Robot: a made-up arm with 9 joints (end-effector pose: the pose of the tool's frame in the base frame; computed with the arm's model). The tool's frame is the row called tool.
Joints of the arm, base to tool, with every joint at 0 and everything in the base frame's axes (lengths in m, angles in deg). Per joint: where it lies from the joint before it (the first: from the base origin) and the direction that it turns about. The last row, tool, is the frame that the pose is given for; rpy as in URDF.
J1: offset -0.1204 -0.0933 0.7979 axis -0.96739 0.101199 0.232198
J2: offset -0.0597 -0.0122 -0.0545 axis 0 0 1
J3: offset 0.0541 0.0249 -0.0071 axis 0 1 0
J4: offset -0.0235 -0.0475 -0.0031 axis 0 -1 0
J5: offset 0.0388 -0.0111 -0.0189 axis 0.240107 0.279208 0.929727
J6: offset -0.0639 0.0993 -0.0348 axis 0 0 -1
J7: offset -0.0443 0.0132 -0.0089 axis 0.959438 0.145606 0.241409
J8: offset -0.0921 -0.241 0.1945 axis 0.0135 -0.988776 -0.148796
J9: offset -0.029 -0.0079 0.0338 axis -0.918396 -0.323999 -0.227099
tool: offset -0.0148 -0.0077 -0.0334 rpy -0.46 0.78 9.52
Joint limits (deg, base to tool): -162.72..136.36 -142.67..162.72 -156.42..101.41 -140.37..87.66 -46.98..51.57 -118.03..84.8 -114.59..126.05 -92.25..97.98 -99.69..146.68
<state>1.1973 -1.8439 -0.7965 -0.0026 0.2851 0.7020 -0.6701 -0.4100 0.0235</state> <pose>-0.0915 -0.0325 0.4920 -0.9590 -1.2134 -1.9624</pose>
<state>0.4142 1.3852 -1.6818 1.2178 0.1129 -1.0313 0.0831 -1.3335 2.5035</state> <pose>-0.0561 -0.3470 0.6912 1.0665 2.2351 1.7244</pose>
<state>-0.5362 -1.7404 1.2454 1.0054 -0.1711 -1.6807 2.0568 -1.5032 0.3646</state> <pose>-0.1132 0.0881 0.3628 1.5491 -0.4792 2.0068</pose>
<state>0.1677 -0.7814 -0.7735 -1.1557 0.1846 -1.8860 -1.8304 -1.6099 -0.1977</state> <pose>-0.4541 -0.2004 0.9038 -0.9270 0.6558 -0.0658</pose>
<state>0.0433 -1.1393 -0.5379 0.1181 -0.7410 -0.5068 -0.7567 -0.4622 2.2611</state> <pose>-0.1237 0.2041 0.7613 2.1334 -1.3515 0.9991</pose>
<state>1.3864 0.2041 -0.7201 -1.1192 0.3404 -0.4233 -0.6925 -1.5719 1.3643</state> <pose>-0.0790 0.1071 0.9663 1.8922 -1.3205 -1.0731</pose>
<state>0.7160 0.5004 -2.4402 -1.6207 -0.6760 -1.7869 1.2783 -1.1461 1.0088</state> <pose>0.2496 0.0731 0.7054 1.3759 -0.7291 -2.7162</pose>
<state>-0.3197 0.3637 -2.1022 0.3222 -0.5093 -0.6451 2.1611 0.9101 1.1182</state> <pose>0.1519 -0.0934 1.0561 1.4129 -2.2488 0.6216</pose>
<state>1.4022 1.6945 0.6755 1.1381 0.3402 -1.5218 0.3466 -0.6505 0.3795</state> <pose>-0.3019 0.0557 0.5942 -0.2670 -0.7024 -1.8226</pose>
